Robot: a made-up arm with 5 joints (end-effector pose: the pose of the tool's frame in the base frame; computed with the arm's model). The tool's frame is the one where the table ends.
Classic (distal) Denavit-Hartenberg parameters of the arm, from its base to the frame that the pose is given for. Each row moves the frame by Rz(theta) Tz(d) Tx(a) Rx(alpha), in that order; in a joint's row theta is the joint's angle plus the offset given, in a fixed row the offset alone. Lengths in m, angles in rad.
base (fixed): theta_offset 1.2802; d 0; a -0.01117; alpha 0
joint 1: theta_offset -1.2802; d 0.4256; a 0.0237; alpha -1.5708
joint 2: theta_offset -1.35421; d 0; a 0.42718; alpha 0
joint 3: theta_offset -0.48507; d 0; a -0.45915; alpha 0
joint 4: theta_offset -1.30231; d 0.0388; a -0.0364; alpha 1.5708
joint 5: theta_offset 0; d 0.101; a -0.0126; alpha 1.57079
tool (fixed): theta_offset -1.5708; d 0.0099; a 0; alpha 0
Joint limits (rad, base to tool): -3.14..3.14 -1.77..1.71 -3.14..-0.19 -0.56..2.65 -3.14..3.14
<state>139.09 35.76 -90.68 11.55 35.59</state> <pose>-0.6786 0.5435 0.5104 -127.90 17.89 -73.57</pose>
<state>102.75 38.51 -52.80 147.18 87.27</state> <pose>-0.1365 0.4617 0.3448 -36.27 32.77 96.32</pose>
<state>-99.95 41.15 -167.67 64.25 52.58</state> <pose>-0.1115 -0.7601 1.0257 -95.59 -94.94 3.87</pose>
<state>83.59 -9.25 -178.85 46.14 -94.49</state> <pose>-0.0672 -0.1133 1.3807 46.73 35.47 -91.00</pose>
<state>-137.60 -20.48 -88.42 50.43 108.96</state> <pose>-0.3087 -0.3304 1.0739 157.16 52.59 53.57</pose>
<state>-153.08 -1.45 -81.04 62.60 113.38</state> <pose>-0.5375 -0.3170 0.8205 142.46 12.96 103.42</pose>
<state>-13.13 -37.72 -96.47 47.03 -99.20</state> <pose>0.1808 0.0006 1.2468 5.67 12.92 166.55</pose>
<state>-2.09 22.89 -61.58 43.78 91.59</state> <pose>0.6568 -0.0083 0.4019 -2.84 -84.88 -2.87</pose>
